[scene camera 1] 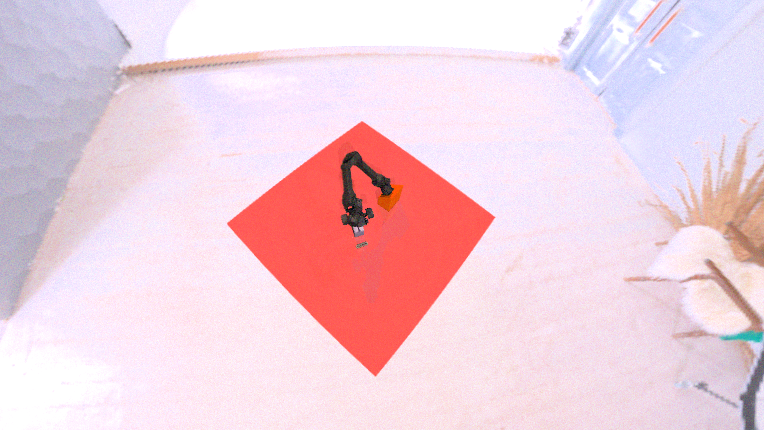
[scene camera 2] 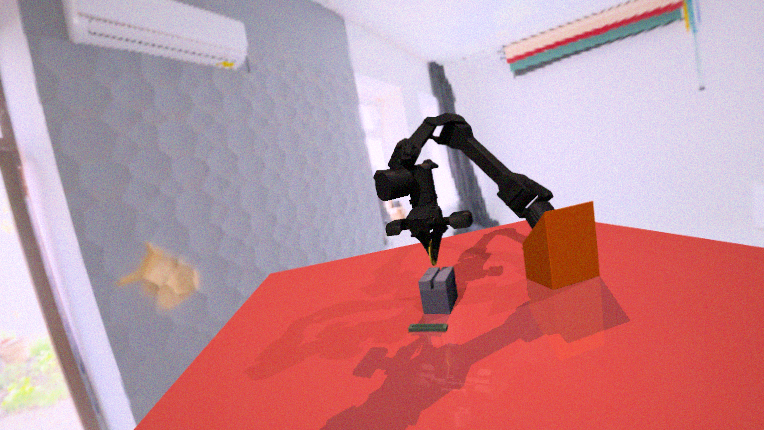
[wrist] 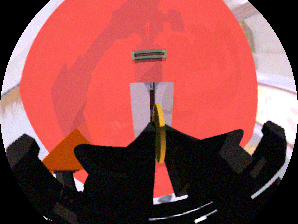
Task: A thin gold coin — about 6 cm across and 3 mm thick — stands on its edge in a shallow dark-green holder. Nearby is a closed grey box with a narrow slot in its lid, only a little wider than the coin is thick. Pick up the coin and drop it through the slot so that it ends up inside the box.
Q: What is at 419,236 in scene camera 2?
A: My gripper.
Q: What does my gripper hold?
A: A gold coin.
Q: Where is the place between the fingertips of my gripper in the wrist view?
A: At 154,124
